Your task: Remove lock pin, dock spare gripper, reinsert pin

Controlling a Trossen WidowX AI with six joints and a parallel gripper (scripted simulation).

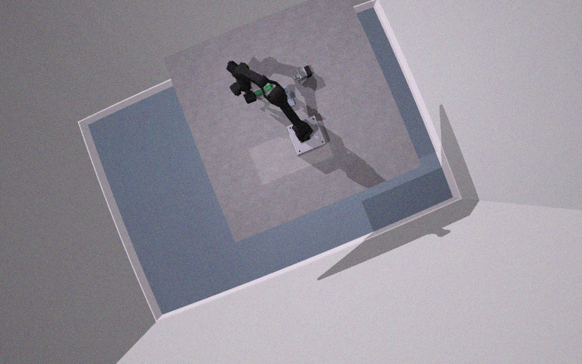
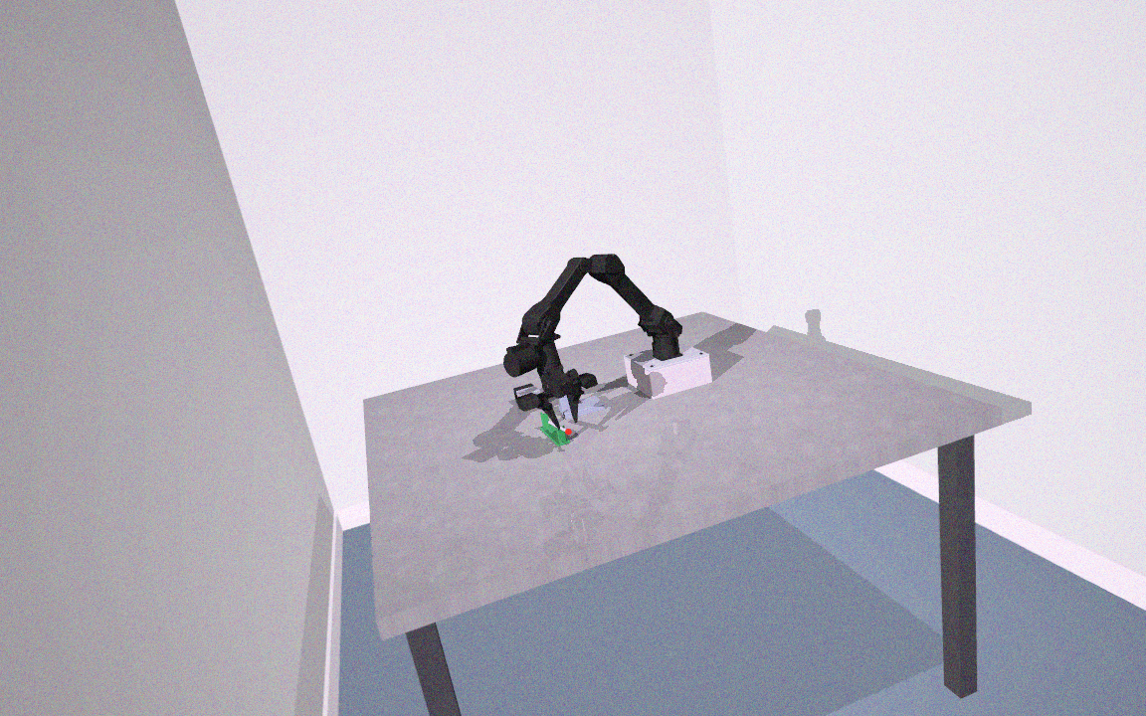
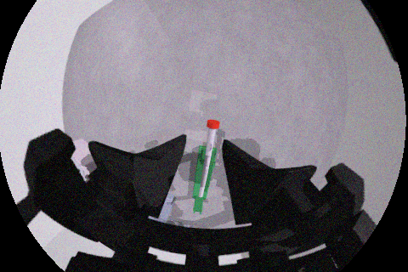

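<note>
Now: gripper tip 10 mm short of the green cradle, 100 mm to the left of it and 30 mm above it. Also, from my gripper tip: grey mount: 90 mm behind, 220 mm to the right; then spare gripper: 10 mm ahead, 370 mm to the right, 40 mm below.
</note>
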